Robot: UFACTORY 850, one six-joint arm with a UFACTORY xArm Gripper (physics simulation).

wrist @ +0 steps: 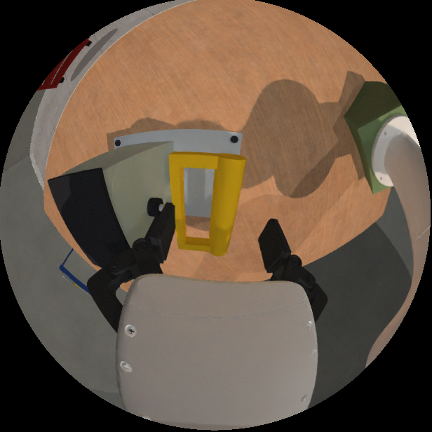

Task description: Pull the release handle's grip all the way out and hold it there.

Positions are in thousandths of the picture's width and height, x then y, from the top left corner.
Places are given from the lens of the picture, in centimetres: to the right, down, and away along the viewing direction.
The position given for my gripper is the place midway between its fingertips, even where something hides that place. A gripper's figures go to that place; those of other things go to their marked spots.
my gripper (513, 515): 1, 1, 12
grey-green housing (249, 469): -7, -1, 7
light grey base plate (432, 323): -4, -12, 19
The marked spots on the grey-green housing and the light grey base plate are 17 cm apart.
